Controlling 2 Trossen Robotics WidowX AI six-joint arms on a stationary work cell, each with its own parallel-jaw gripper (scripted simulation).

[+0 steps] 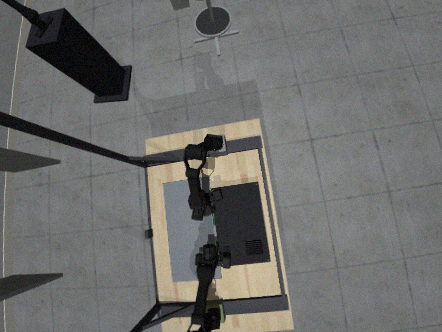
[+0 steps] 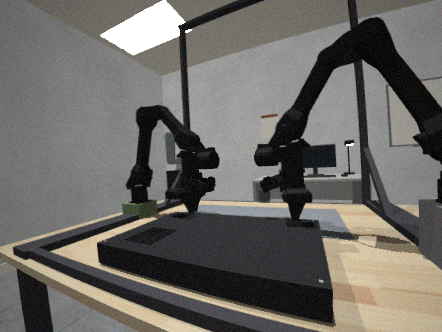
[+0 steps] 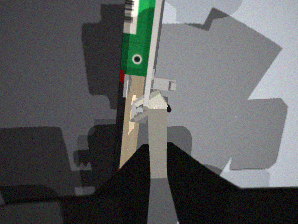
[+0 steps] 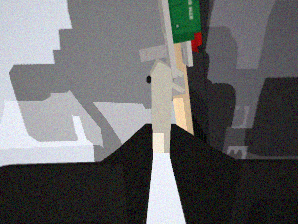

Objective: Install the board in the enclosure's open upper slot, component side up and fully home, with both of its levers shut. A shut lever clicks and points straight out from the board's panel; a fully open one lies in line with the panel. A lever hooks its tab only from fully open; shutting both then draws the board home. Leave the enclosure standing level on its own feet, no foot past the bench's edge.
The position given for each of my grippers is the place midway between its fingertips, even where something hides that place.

In view: my left gripper [image 2: 294,222], my right gripper [image 2: 193,215] and a black enclosure [image 2: 280,264].
The black enclosure shows as well in image 1 [image 1: 241,233], in image 3 [image 3: 67,67] and in image 4 [image 4: 241,113]. My left gripper is seen too in image 3 [image 3: 156,149]. My right gripper also shows in image 4 [image 4: 160,130].
